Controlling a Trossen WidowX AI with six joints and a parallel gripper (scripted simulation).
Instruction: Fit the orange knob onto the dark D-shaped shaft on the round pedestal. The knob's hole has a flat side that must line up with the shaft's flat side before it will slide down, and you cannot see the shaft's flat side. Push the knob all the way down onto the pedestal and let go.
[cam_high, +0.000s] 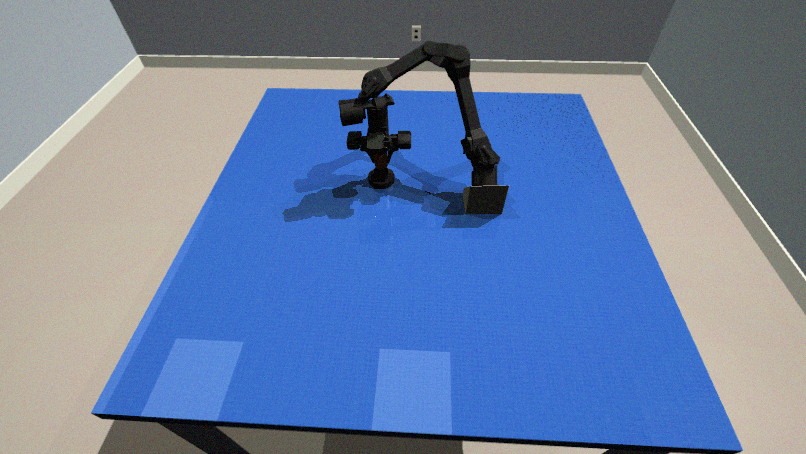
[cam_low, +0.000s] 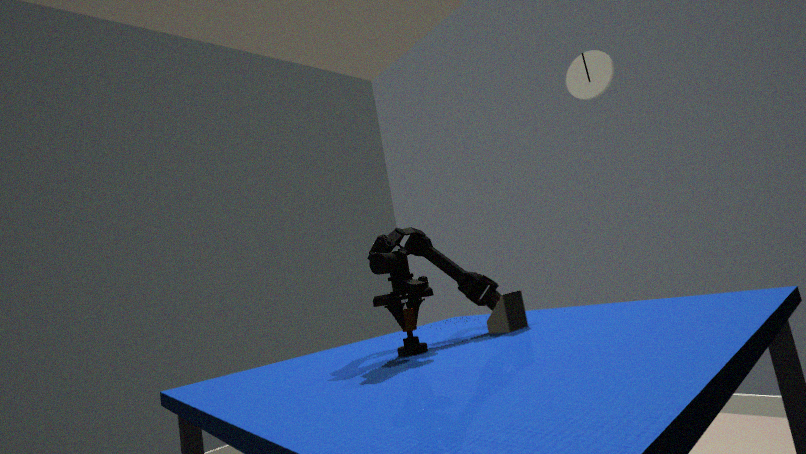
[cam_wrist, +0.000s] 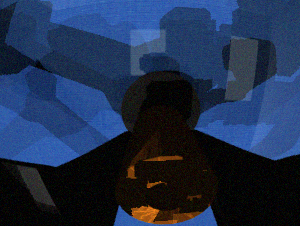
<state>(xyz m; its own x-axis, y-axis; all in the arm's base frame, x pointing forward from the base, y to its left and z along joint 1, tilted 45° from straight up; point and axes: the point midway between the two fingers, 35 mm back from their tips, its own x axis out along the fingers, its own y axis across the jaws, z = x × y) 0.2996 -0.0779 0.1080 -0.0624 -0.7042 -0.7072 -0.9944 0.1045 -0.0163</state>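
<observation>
My gripper tip is now 2 cm below the orange knob. Round my gripper tip: dark round pedestal 4 cm below.
</observation>
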